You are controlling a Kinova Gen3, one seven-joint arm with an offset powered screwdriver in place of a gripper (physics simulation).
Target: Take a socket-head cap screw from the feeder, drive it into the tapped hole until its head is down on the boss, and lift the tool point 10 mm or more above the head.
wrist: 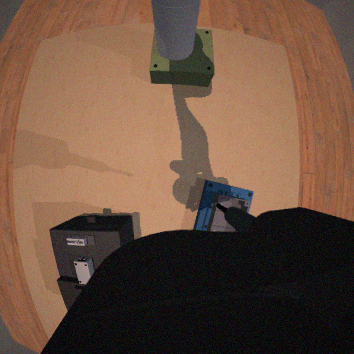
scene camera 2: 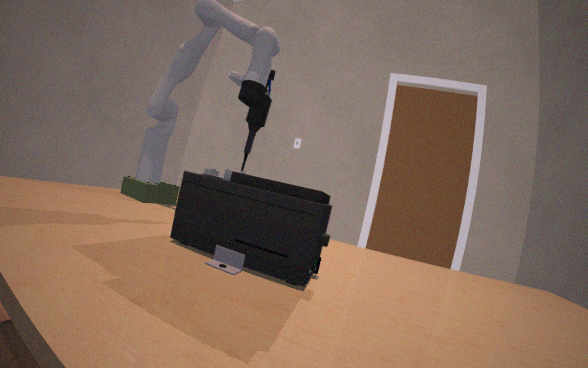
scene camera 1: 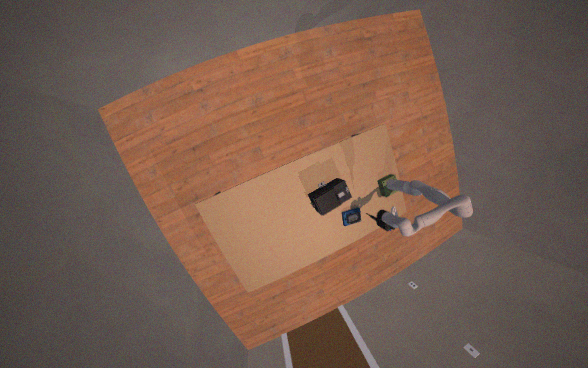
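Observation:
My screwdriver point(scene camera 1: 367, 214) point(scene camera 2: 242, 171) point(wrist: 219, 205) points down, its thin tip in the air. In the wrist view the tip overlaps the upper left part of the grey block point(scene camera 1: 353, 217) point(wrist: 226, 222) on the blue plate point(scene camera 1: 345, 218) point(wrist: 202, 214); in scene camera 1 it appears just right of the plate. The tip is too small to tell whether it holds a screw. The tapped hole and boss cannot be made out. The black feeder point(scene camera 1: 327, 199) point(scene camera 2: 250, 225) point(wrist: 107, 245) stands beside the plate and hides it in scene camera 2. The tip is away from the feeder's light pick-up block point(scene camera 1: 341, 194) point(wrist: 83, 271).
The arm's green base point(scene camera 1: 384, 186) point(scene camera 2: 142, 191) point(wrist: 182, 77) stands on the tan table top point(scene camera 1: 250, 235) point(scene camera 2: 400, 320) point(wrist: 100, 100). A small grey bracket point(scene camera 2: 229, 256) sits at the feeder's foot. The black tool body point(wrist: 200, 295) covers the lower part of the wrist view.

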